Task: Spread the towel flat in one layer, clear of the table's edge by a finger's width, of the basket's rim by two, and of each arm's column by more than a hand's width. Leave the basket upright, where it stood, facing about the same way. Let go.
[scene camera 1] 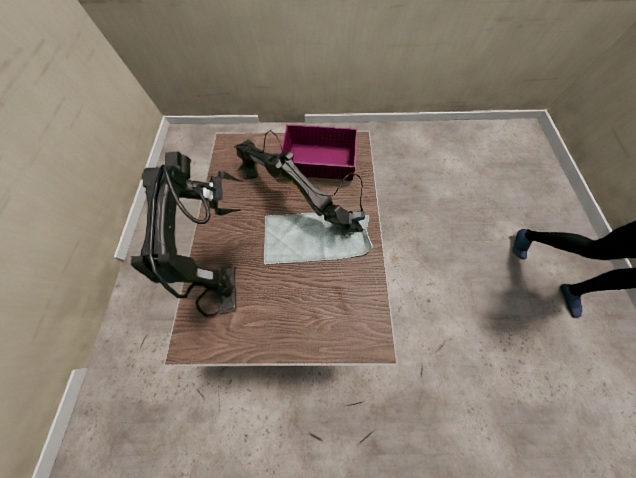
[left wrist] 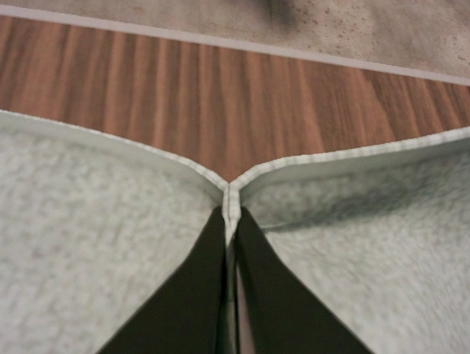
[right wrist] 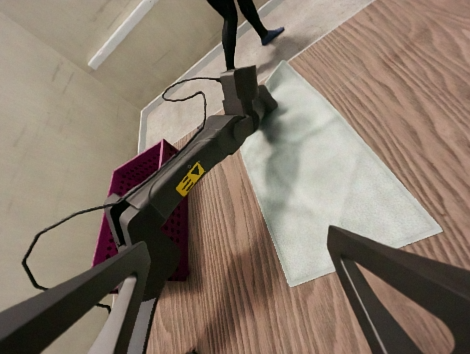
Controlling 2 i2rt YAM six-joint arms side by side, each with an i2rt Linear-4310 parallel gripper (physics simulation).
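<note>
The pale green towel lies spread on the table, its edge at the picture's right bent and slightly raised near the left gripper. My left gripper is shut on that edge, pinching it into a narrow fold. In the left wrist view a strip of wood lies between the towel's edge and the table's edge. My right gripper is open and empty, raised off the towel's left end in scene camera 1. The magenta basket stands upright at the back of the table.
The wooden table carries both arm columns along its left side in scene camera 1. The left arm stretches diagonally past the basket's front corner and over the towel. A person's legs show beyond the table.
</note>
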